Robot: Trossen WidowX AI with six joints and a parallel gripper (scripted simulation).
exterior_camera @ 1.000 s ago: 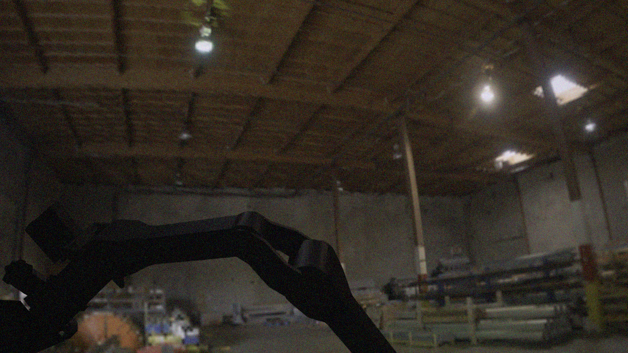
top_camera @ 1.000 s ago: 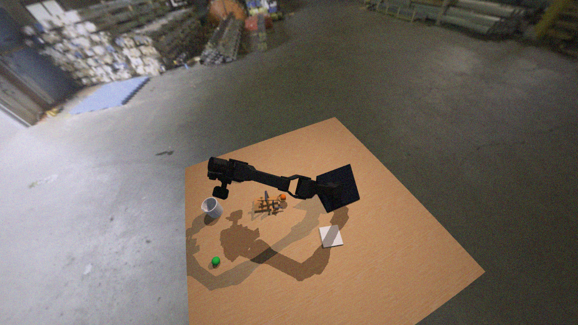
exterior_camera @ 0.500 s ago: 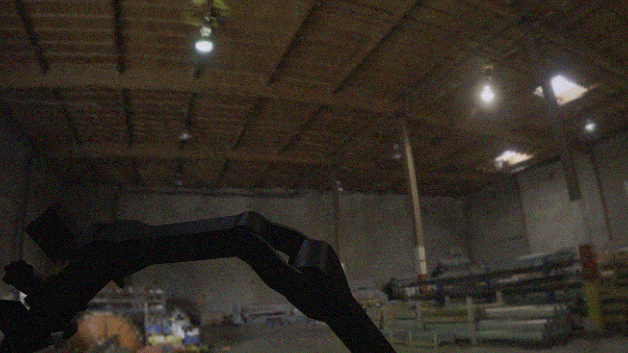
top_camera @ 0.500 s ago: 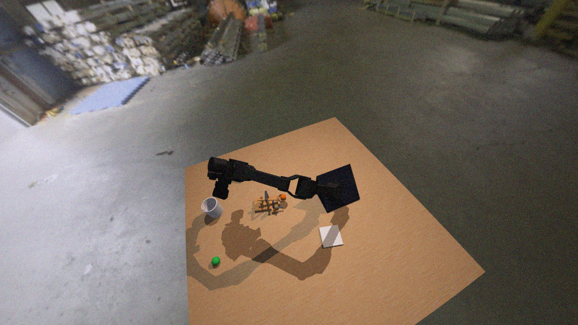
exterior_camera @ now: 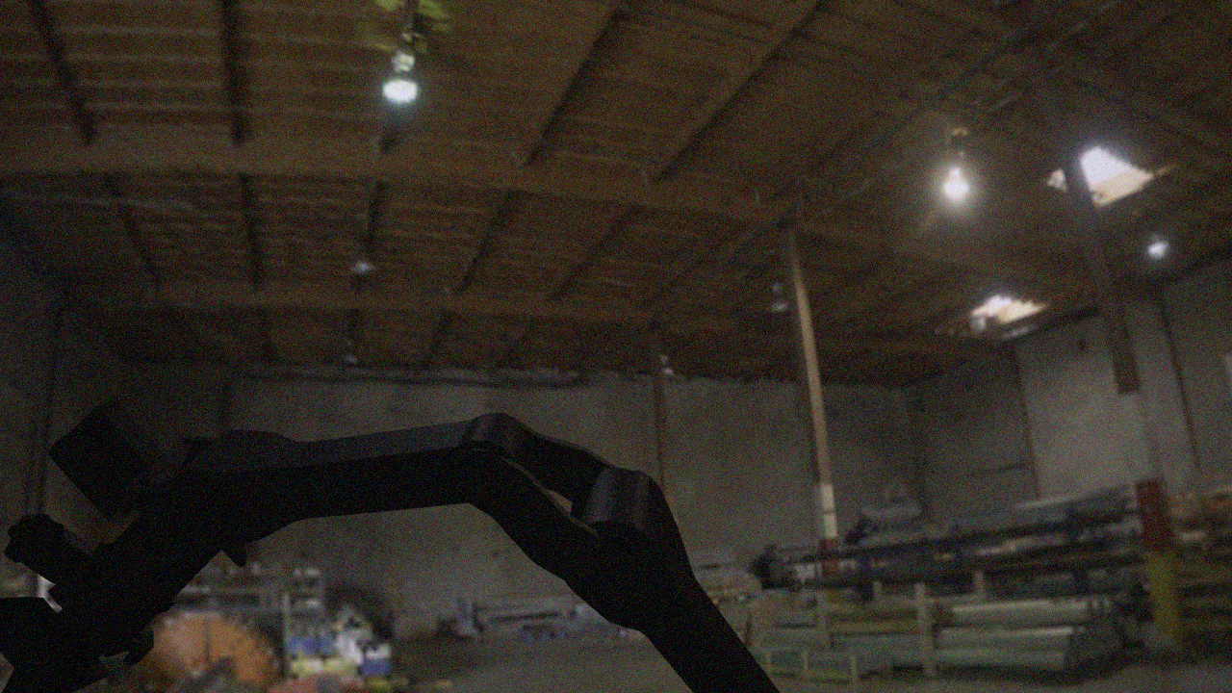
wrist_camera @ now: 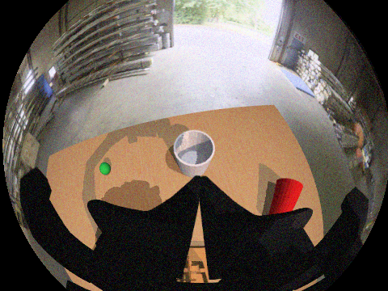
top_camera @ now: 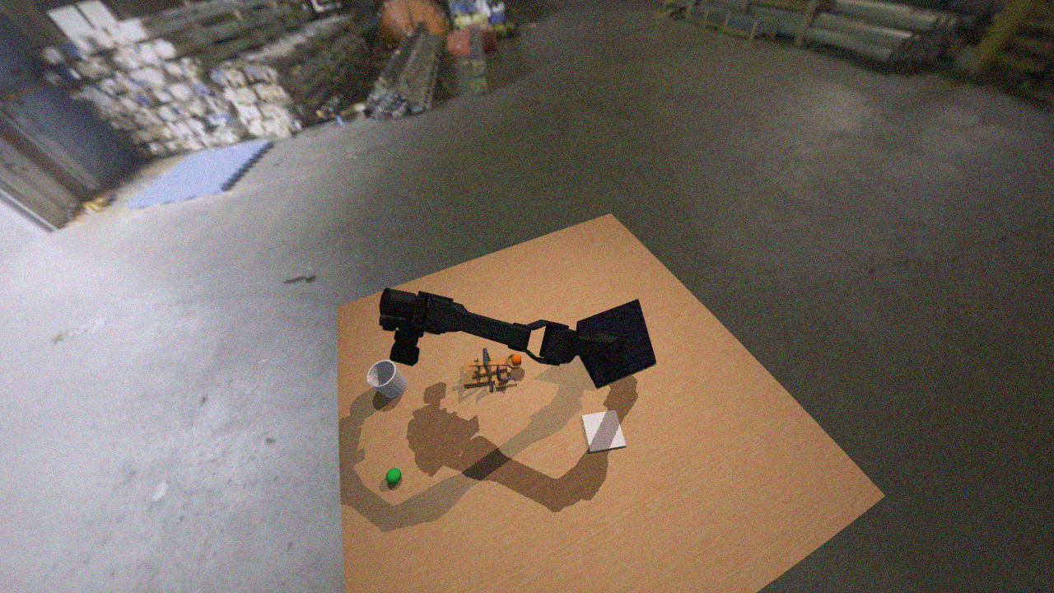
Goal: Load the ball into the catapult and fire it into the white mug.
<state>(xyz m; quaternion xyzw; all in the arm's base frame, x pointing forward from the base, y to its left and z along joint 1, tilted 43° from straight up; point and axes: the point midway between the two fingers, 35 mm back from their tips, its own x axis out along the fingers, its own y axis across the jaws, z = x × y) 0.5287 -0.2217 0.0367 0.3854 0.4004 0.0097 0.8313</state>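
Right now my gripper tip is 290 mm past the orange ball, 190 mm above it and 70 mm to the right of it. The rest, counted from my gripper tip: white mug: 220 mm below, 110 mm ahead, 20 mm to the right; then green ball: 250 mm to the left, 230 mm below, 130 mm ahead; then wooden catapult: 220 mm behind, 200 mm below, 70 mm to the left.
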